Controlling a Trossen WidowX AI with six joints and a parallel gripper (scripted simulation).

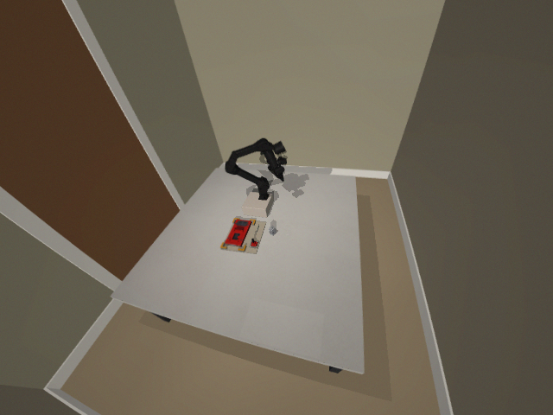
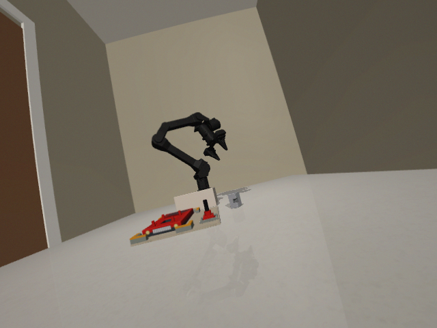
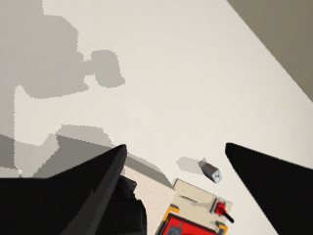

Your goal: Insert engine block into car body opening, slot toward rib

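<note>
My gripper tip is now 270 mm short of the engine block, 200 mm above it and 10 mm to the left of it. The rest, counted from my gripper tip: beige base board (320 mm ahead, 210 mm below, 200 mm to the right); then black upright post (380 mm ahead, 190 mm below, 100 mm to the right).
</note>
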